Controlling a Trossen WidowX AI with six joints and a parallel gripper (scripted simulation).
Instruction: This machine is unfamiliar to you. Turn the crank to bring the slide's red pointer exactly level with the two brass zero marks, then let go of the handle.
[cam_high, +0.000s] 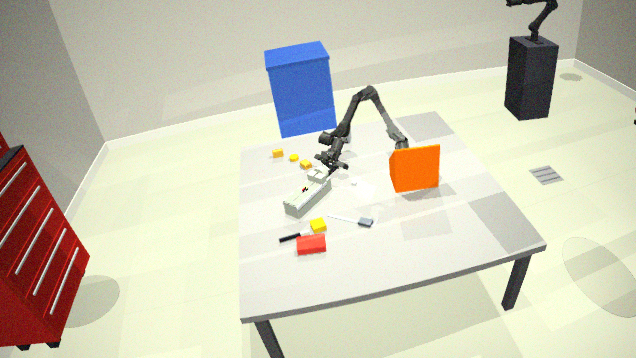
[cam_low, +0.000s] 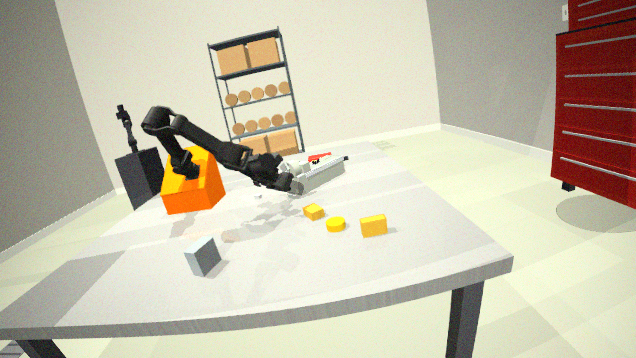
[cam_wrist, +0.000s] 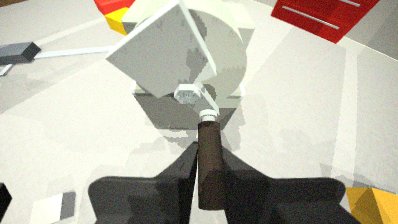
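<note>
Now: the dark brown crank handle 1 cm behind my gripper tip, 1 cm to the right of it and 3 cm above it. The rest, counted from my gripper tip: yellow block 6 cm ahead, 33 cm to the left, 2 cm below; grey cube 16 cm behind, 39 cm to the right; red pointer 11 cm ahead, 15 cm to the left, 5 cm above.
</note>
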